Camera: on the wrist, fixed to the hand. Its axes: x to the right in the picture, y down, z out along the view.
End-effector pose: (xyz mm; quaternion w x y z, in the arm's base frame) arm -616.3 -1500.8 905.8 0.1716 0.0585 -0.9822 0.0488
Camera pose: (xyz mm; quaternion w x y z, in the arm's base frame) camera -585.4 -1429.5 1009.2 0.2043 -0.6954 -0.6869 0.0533
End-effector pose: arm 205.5 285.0 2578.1 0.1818 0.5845 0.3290 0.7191
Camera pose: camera 102.1 212.6 2606.4 0.3710 -0.5237 0.2604 -0.7214
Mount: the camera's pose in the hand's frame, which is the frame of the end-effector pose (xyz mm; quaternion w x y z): -0.4 58.6 -115.3 0.6717 -0.1125 0.1198 0.7224
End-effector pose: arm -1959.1 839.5 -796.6 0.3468 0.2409 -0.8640 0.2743
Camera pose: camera -1940.5 956.5 -744.7 0.1654 -0.5342 -0.7437 0.3664
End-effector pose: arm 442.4 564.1 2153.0 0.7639 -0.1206 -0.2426 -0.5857
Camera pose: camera 524.6 527.1 2060.3 0.9517 -0.2720 0.0816 0.1167
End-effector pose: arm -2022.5 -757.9 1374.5 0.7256 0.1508 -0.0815 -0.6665
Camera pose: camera -1930.5 -740.9 1285.2 0.9955 0.0406 -0.0018 0.0854
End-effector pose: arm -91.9 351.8 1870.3 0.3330 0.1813 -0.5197 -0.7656
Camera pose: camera -0.9 260.3 1878.5 0.8594 -0.1994 -0.3540 -0.3104
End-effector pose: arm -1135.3 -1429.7 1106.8 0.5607 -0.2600 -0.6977 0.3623
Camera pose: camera -1025.8 -1370.0 1072.4 0.1692 -0.7851 -0.2544 0.5387
